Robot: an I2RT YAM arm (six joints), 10 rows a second.
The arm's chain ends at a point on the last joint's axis. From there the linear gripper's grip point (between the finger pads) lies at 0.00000 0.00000 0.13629 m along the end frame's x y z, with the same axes.
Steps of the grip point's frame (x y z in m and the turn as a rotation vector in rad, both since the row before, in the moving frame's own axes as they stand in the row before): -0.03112 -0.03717 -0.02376 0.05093 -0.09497 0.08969; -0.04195 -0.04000 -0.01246 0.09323 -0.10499 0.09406; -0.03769 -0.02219 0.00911 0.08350 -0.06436 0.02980; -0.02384 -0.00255 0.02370 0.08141 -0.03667 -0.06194; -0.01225 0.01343 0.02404 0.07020 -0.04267 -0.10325; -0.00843 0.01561 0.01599 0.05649 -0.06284 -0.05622; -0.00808 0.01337 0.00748 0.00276 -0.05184 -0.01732; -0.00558 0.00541 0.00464 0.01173 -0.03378 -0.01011; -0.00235 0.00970 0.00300 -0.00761 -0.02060 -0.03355; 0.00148 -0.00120 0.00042 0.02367 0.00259 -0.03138; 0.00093 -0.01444 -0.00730 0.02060 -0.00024 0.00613; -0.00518 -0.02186 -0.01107 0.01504 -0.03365 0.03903
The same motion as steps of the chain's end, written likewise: -0.01853 -0.02967 -0.02297 0.05093 -0.09497 0.08969; -0.02831 -0.02668 -0.01112 0.09323 -0.10499 0.09406; -0.02911 -0.01070 0.00987 0.08350 -0.06436 0.02980; -0.01851 0.00837 0.02424 0.08141 -0.03667 -0.06194; -0.00596 0.02267 0.02450 0.07020 -0.04267 -0.10325; 0.00034 0.02306 0.01648 0.05649 -0.06284 -0.05622; -0.00101 0.01368 0.00766 0.00276 -0.05184 -0.01732; -0.00097 0.00699 0.00473 0.01173 -0.03378 -0.01011; 0.00044 0.00862 0.00303 -0.00761 -0.02060 -0.03355; 0.00118 0.00203 0.00046 0.02367 0.00259 -0.03138; 0.00095 -0.01163 -0.00727 0.02060 -0.00024 0.00613; -0.00064 -0.01972 -0.01098 0.01504 -0.03365 0.03903
